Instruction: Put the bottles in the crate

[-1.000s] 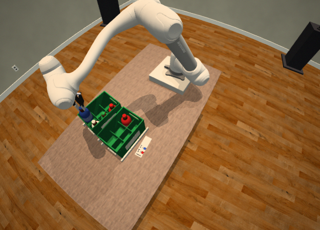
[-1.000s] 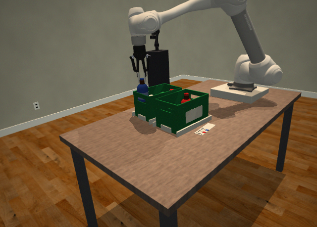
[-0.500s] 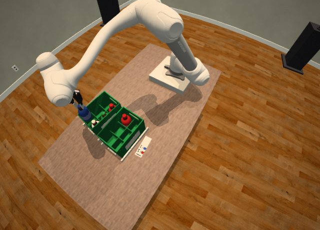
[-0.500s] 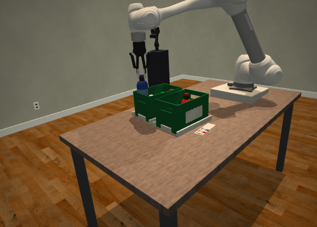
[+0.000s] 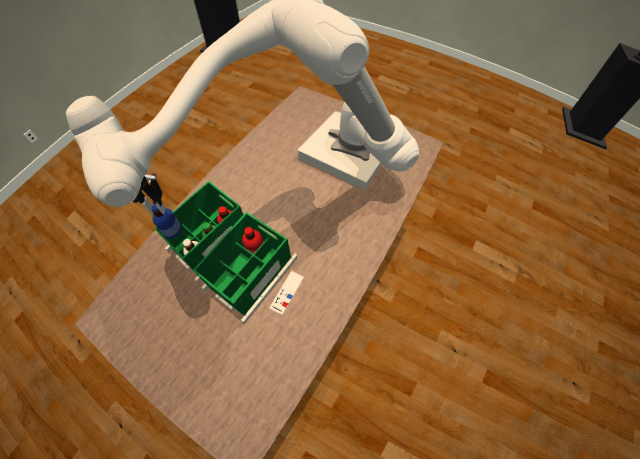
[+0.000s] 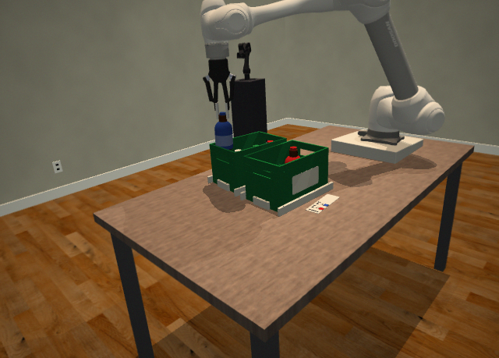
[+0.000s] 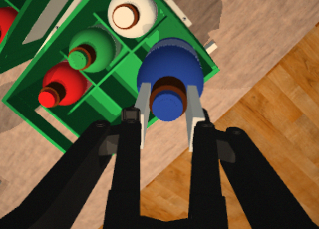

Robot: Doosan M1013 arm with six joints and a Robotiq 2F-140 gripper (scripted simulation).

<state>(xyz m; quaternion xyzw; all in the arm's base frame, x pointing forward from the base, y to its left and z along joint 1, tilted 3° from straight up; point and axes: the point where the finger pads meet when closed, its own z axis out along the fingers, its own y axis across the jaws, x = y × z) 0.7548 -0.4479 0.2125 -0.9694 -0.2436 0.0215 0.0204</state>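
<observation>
My gripper is now 8 cm above the blue-label bottle. Round my hand: white-label bottle: 23 cm below, 8 cm to the left, 2 cm ahead; pick list: 44 cm to the left, 31 cm below; green-label bottle: 23 cm below, 11 cm to the left, 6 cm behind.
</observation>
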